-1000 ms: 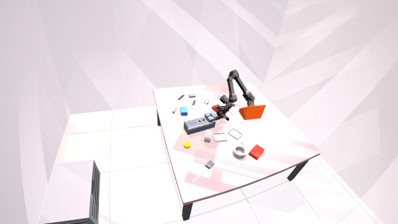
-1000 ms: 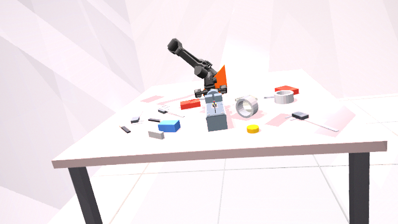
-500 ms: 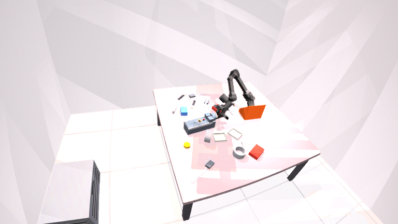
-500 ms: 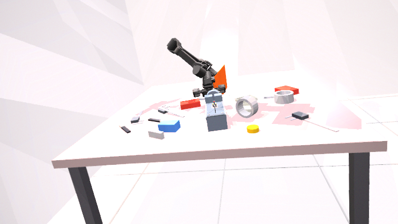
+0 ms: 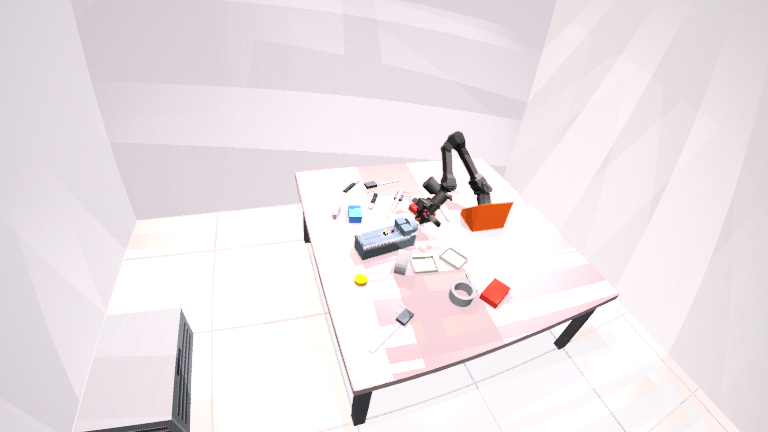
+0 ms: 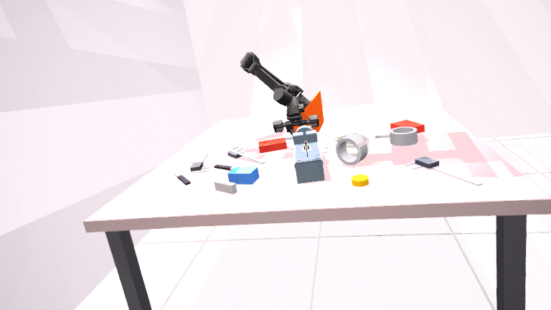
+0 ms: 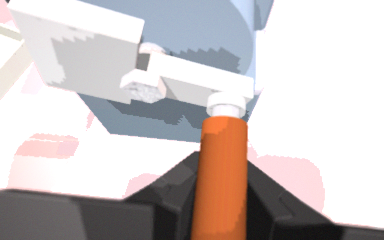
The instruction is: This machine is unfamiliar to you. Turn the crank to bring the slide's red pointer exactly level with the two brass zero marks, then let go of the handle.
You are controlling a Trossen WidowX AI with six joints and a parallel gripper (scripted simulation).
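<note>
The red pointer is 120 mm ahead of my gripper tip, 50 mm to the left of it and 30 mm above it. The rest, counted from my gripper tip: orange handle (30 mm above, 20 mm behind); then yellow disc (310 mm ahead, 220 mm to the left, 50 mm below); then blue block (230 mm ahead, 170 mm to the right, 40 mm below).
</note>
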